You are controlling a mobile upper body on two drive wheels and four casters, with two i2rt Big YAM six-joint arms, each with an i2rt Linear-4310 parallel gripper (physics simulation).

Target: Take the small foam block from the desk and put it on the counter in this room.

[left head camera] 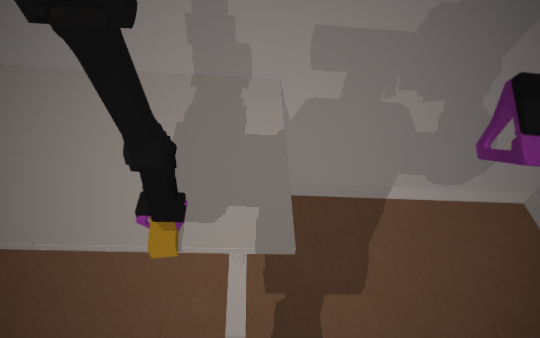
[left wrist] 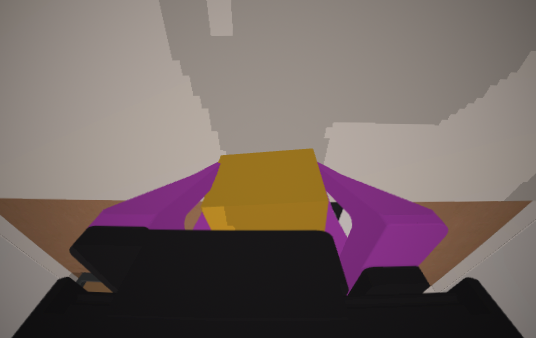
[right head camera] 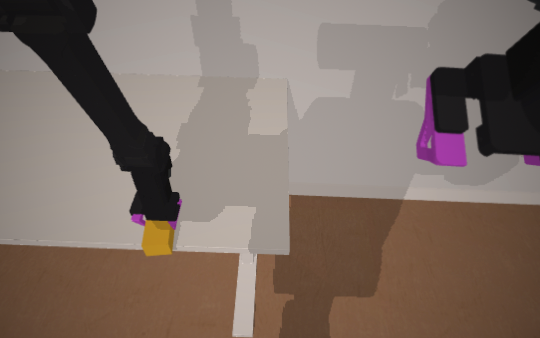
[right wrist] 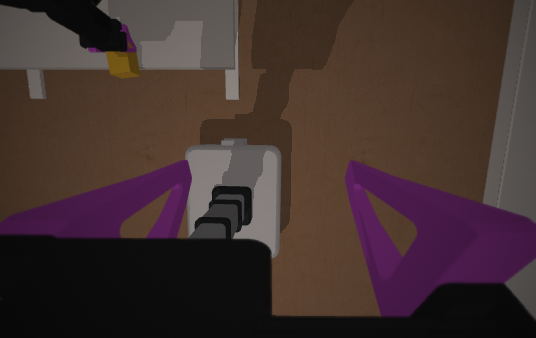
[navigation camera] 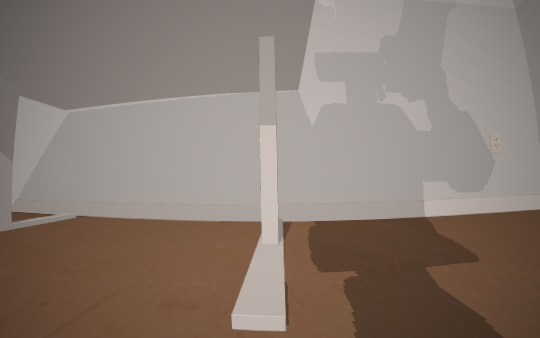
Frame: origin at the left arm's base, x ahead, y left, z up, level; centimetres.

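Where they show: left gripper, between the fingertips: (left head camera: 166,228) (left wrist: 267,169) (right head camera: 162,227) (right wrist: 125,49); right gripper, between the fingertips: (left head camera: 525,154) (right head camera: 472,153) (right wrist: 268,169).
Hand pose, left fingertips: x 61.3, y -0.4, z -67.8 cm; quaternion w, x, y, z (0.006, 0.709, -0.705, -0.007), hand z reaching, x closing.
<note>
After its pixels a point has its place.
The small foam block (left head camera: 163,242) @[x 54.8, y -1.4, z -63.6 cm] (right head camera: 158,240) @[x 54.9, y -1.8, z -63.6 cm] (left wrist: 267,177) @[x 62.6, y -0.4, z -65.4 cm] (right wrist: 123,65) @[x 55.6, y -2.3, z -63.5 cm] is a yellow-orange cube. My left gripper (left head camera: 164,225) @[x 61.3, y -0.4, z -67.8 cm] (right head camera: 159,223) @[x 61.3, y -0.4, z -67.8 cm] (left wrist: 267,169) @[x 61.3, y -0.4, z -67.8 cm] is shut on it, with a purple finger on each side. In both head views the block overlaps the near edge of a white table-like surface (left head camera: 75,150) @[x 88.7, y 30.6, z -69.0 cm] (right head camera: 65,150) @[x 88.7, y 36.3, z -69.0 cm] (left wrist: 90,100) @[x 65.7, y 10.5, z -69.0 cm] (right wrist: 175,56) @[x 60.0, y -14.7, z -69.0 cm]; its height over that surface is hard to tell. The frames do not show whether this surface is the desk or the counter. My right gripper (right wrist: 268,169) @[x 33.8, y -44.5, z -13.6 cm] (right head camera: 495,160) @[x 33.8, y -44.5, z -13.6 cm] is open and empty, off to the right of the surface.
A white leg (left head camera: 236,300) (right head camera: 245,300) (navigation camera: 269,185) @[x 91.0, y -18.3, z -120.6 cm] with a long foot (navigation camera: 262,295) supports the surface near its right end. A wall (left head camera: 350,150) @[x 135.4, y -70.3, z -107.4 cm] (navigation camera: 175,160) @[x 136.1, y 38.1, z -107.4 cm] stands behind. The white robot base (right wrist: 265,200) @[x 3.0, y -40.5, z -115.0 cm] is below the right gripper. Arm shadows cross surface, wall and floor.
</note>
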